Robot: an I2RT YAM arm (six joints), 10 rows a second.
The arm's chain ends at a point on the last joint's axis. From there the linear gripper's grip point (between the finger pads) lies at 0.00 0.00 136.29 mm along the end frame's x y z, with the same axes.
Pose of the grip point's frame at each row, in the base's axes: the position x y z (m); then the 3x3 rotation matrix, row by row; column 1 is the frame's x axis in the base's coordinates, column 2 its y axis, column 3 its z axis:
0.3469 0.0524 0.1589; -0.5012 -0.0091 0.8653; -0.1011 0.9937 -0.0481; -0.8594 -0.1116 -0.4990
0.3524 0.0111 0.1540; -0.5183 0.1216 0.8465; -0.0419 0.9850 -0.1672; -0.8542 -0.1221 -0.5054
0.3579 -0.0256 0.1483; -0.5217 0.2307 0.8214; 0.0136 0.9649 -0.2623; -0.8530 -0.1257 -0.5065
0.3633 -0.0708 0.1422; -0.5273 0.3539 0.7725; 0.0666 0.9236 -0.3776; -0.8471 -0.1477 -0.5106
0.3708 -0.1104 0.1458; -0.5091 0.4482 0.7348; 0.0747 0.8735 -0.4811; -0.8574 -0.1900 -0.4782
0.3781 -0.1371 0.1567; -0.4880 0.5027 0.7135; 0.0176 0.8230 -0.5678; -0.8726 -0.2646 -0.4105
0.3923 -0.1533 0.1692; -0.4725 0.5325 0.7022; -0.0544 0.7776 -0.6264; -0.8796 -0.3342 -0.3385
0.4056 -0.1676 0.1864; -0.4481 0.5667 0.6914; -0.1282 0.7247 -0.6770; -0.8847 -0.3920 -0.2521
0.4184 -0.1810 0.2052; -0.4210 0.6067 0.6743; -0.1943 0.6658 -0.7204; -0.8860 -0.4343 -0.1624
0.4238 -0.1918 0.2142; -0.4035 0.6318 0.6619; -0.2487 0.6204 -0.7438; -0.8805 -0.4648 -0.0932
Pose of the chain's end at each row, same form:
0.2290 0.0590 0.2269; -0.5012 -0.0091 0.8653; -0.1011 0.9937 -0.0481; -0.8594 -0.1116 -0.4990
0.2370 0.0339 0.2229; -0.5183 0.1216 0.8465; -0.0419 0.9850 -0.1672; -0.8542 -0.1221 -0.5054
0.2460 0.0101 0.2173; -0.5217 0.2307 0.8214; 0.0136 0.9649 -0.2623; -0.8530 -0.1257 -0.5065
0.2580 -0.0193 0.2118; -0.5273 0.3539 0.7725; 0.0666 0.9236 -0.3776; -0.8471 -0.1477 -0.5106
0.2707 -0.0448 0.2110; -0.5091 0.4482 0.7348; 0.0747 0.8735 -0.4811; -0.8574 -0.1900 -0.4782
0.2809 -0.0597 0.2126; -0.4880 0.5027 0.7135; 0.0176 0.8230 -0.5678; -0.8726 -0.2646 -0.4105
0.2966 -0.0679 0.2153; -0.4725 0.5325 0.7022; -0.0544 0.7776 -0.6264; -0.8796 -0.3342 -0.3385
0.3114 -0.0753 0.2208; -0.4481 0.5667 0.6914; -0.1282 0.7247 -0.6770; -0.8847 -0.3920 -0.2521
0.3265 -0.0828 0.2273; -0.4210 0.6067 0.6743; -0.1943 0.6658 -0.7204; -0.8860 -0.4343 -0.1624
0.3336 -0.0904 0.2269; -0.4035 0.6318 0.6619; -0.2487 0.6204 -0.7438; -0.8805 -0.4648 -0.0932

